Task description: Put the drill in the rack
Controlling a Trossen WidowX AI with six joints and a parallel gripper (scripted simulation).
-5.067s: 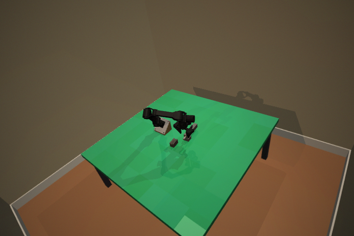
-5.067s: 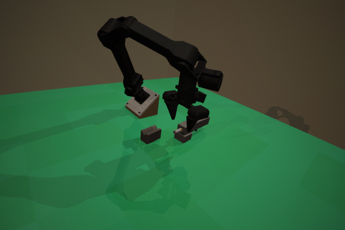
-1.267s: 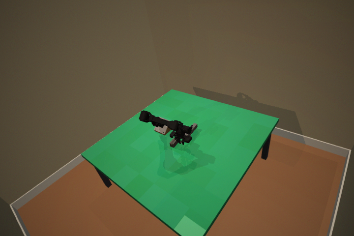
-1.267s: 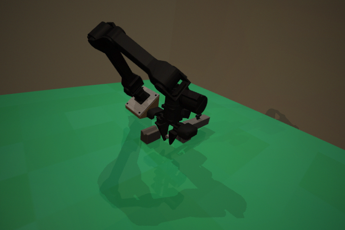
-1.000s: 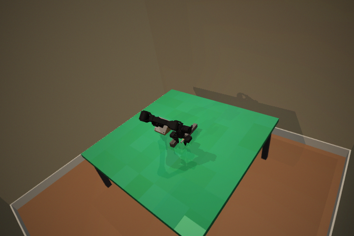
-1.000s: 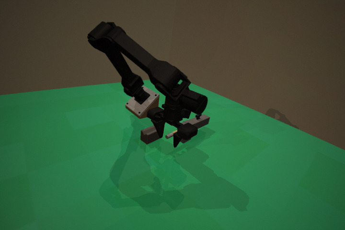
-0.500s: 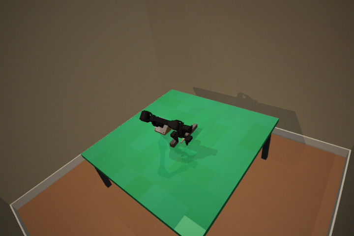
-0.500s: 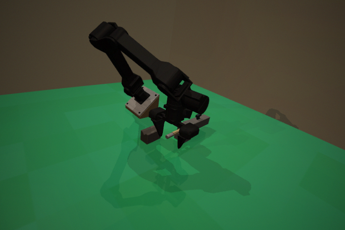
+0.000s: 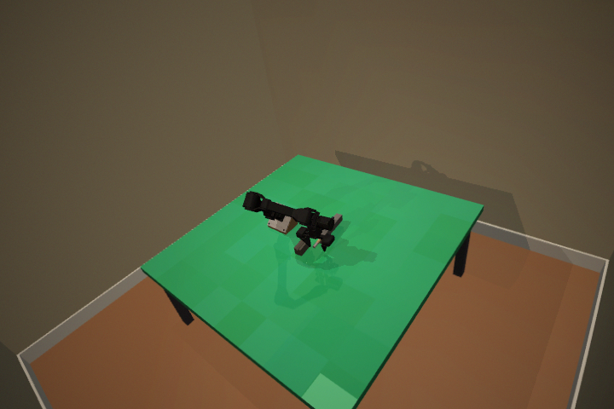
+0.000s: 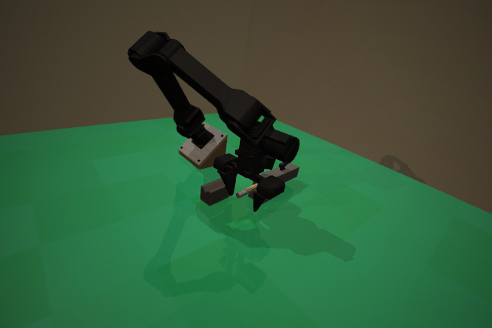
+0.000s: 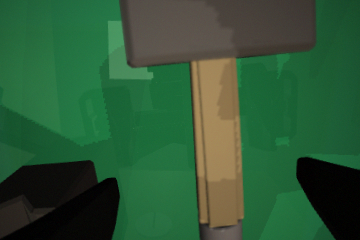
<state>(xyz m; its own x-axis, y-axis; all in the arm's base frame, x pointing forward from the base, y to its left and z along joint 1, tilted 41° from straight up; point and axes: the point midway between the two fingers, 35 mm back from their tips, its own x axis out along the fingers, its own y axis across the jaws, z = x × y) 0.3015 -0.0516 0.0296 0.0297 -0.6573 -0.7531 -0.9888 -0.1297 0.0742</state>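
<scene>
Now: gripper tip 7 cm past the notched grey rack and 4 cm to the left of it. Round my gripper tip: dark key: 2 cm behind, 16 cm to the left, 4 cm above; long grey block: 2 cm behind, 14 cm to the left, 2 cm above.
</scene>
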